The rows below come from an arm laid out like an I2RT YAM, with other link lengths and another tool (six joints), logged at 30 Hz.
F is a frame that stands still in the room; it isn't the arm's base.
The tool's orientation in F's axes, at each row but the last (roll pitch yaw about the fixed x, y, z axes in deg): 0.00 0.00 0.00; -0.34 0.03 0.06; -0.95 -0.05 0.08; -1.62 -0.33 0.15; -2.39 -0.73 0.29; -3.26 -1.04 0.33; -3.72 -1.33 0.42; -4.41 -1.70 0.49; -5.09 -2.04 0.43; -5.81 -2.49 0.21; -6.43 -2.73 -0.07
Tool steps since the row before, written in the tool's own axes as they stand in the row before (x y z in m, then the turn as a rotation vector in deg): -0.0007 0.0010 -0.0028 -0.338 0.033 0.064; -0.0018 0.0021 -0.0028 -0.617 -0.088 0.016; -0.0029 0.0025 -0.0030 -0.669 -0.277 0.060; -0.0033 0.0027 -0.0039 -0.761 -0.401 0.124; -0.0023 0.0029 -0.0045 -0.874 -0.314 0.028; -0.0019 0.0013 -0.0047 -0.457 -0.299 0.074; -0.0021 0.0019 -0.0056 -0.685 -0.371 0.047; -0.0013 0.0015 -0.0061 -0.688 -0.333 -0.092; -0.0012 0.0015 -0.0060 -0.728 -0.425 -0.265; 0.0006 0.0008 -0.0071 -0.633 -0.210 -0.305; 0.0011 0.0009 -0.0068 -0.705 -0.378 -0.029
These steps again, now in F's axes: -0.0007 0.0010 -0.0028 -0.338 0.033 0.064; -0.0018 0.0021 -0.0028 -0.617 -0.089 0.017; -0.0029 0.0024 -0.0030 -0.669 -0.277 0.064; -0.0033 0.0026 -0.0040 -0.761 -0.399 0.131; -0.0023 0.0027 -0.0046 -0.873 -0.317 0.030; -0.0018 0.0010 -0.0048 -0.457 -0.297 0.083; -0.0020 0.0015 -0.0058 -0.684 -0.372 0.055; -0.0011 0.0010 -0.0062 -0.683 -0.345 -0.087; -0.0010 0.0010 -0.0061 -0.716 -0.452 -0.252; 0.0009 0.0001 -0.0071 -0.619 -0.242 -0.309; 0.0014 0.0001 -0.0068 -0.705 -0.378 -0.020
